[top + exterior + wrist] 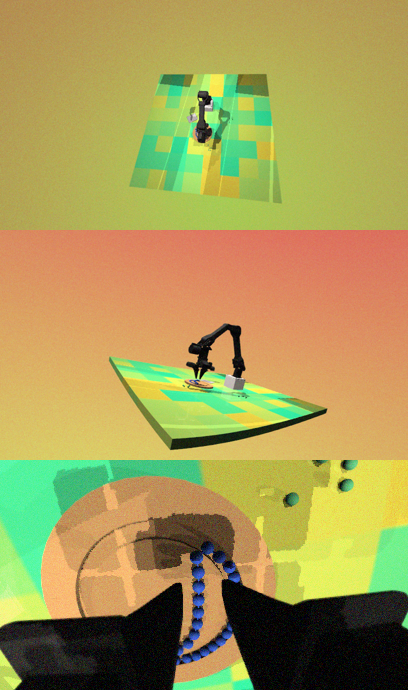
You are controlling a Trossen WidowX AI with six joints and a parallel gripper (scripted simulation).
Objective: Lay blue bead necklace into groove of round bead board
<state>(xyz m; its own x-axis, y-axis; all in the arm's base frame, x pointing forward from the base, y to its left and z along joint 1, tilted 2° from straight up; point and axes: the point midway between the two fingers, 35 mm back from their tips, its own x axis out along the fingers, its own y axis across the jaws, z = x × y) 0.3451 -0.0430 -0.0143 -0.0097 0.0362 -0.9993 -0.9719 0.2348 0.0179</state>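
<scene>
Now: the round bead board 40 mm behind my gripper tip, 20 mm to the right of it and 30 mm below it. Round my gripper tip: flat grey piece (220 mm behind, 130 mm to the right, 40 mm below).
</scene>
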